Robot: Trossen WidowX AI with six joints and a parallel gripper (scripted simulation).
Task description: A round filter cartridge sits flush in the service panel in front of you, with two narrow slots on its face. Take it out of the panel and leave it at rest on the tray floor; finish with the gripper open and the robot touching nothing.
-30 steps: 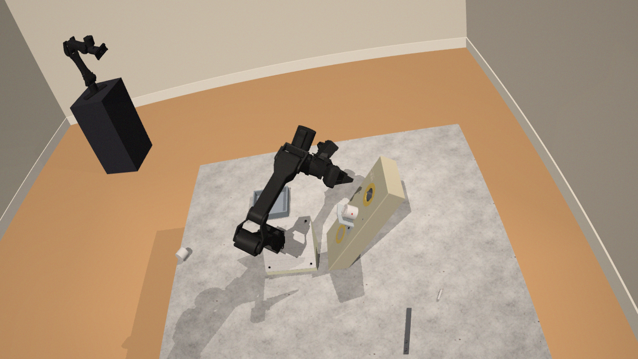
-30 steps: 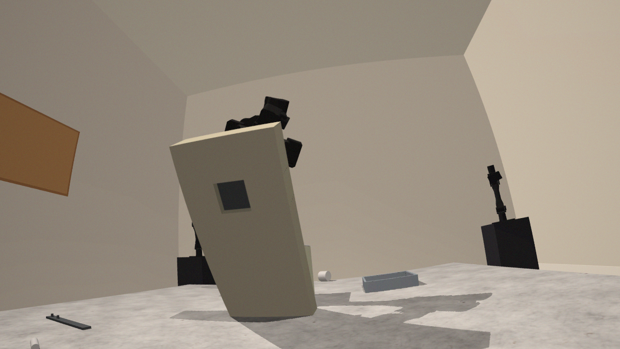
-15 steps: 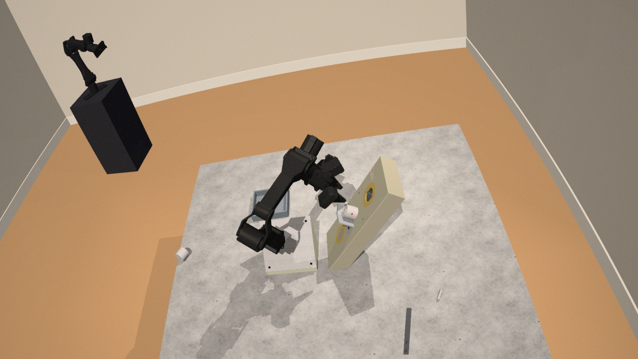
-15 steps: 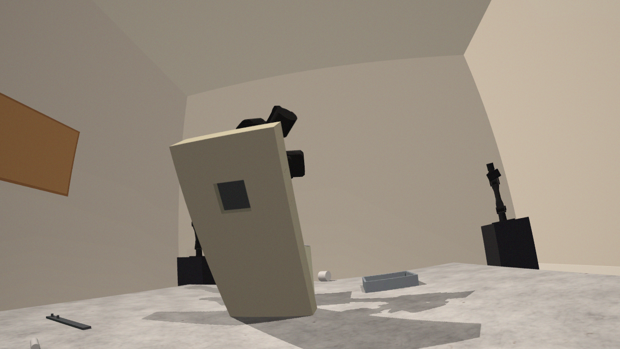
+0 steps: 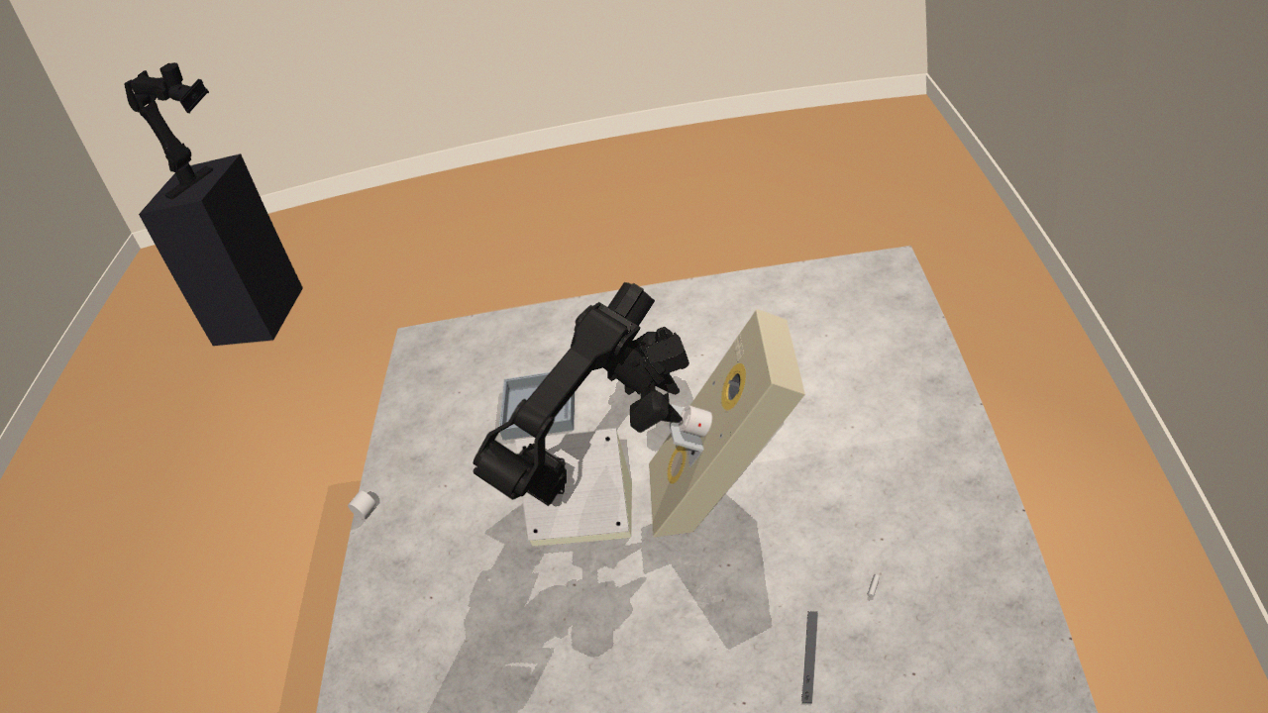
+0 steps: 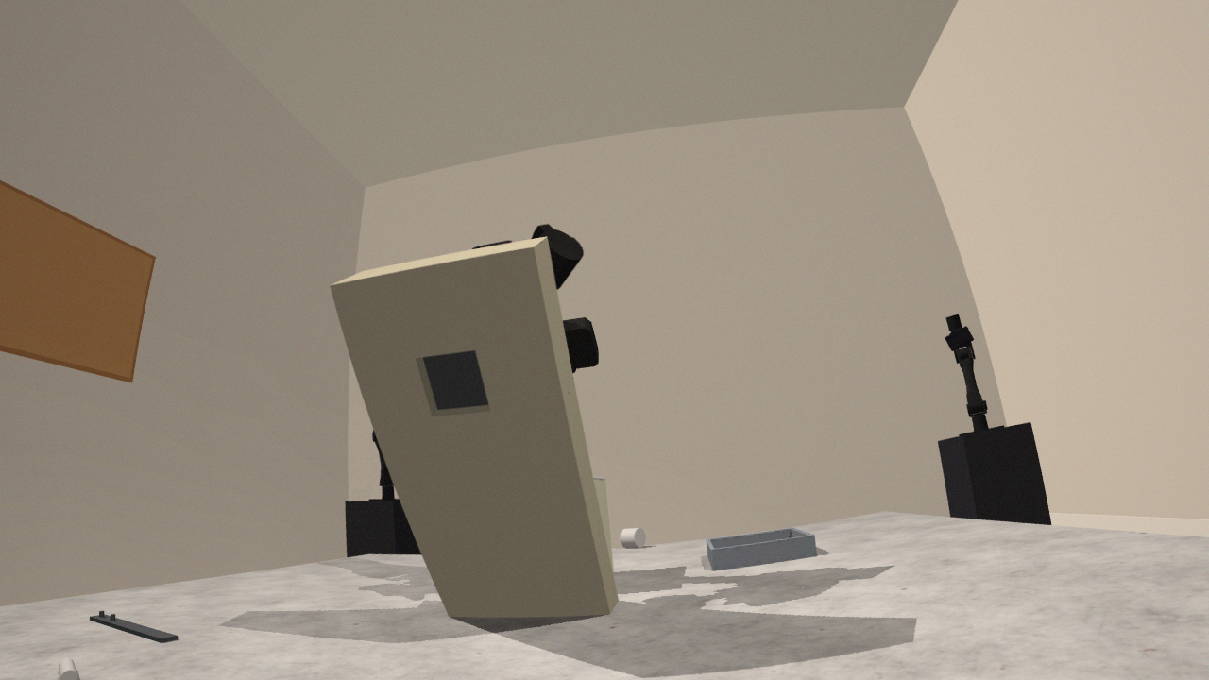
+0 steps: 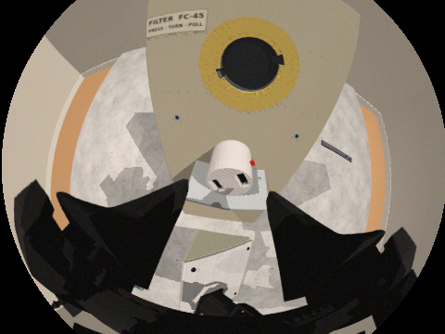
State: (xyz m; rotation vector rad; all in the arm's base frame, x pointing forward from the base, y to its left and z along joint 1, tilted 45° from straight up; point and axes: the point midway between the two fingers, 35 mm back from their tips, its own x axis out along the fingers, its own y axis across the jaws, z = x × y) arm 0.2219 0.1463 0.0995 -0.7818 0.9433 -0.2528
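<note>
My gripper tip is now 4 cm above the round filter cartridge and 2 cm short of it. Round my gripper tip: small peg: 32 cm ahead, 23 cm to the right, 22 cm below; then beige service panel: 6 cm ahead, 5 cm below, 1 cm to the left; then grey tray: 35 cm behind, 24 cm to the left, 22 cm below.
</note>
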